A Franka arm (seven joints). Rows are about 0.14 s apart.
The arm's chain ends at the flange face. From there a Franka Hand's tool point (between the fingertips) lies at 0.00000 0.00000 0.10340 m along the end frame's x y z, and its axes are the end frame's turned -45 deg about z.
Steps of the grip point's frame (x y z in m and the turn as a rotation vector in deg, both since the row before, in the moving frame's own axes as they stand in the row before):
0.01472 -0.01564 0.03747 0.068 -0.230 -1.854
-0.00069 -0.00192 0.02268 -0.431 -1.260 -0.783
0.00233 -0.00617 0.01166 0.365 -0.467 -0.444
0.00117 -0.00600 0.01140 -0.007 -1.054 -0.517
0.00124 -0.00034 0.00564 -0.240 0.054 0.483
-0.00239 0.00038 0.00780 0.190 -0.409 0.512
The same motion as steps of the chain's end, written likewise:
-0.00027 -0.02168 0.03747 -0.115 -0.211 -1.854
-0.00080 -0.00303 0.02271 -1.196 -0.586 -0.783
-0.00165 -0.00614 0.01167 -0.072 -0.588 -0.444
-0.00209 -0.00643 0.01142 -0.750 -0.740 -0.517
0.00026 -0.00136 0.00564 -0.132 0.208 0.483
-0.00066 0.00168 0.00780 -0.155 -0.424 0.512

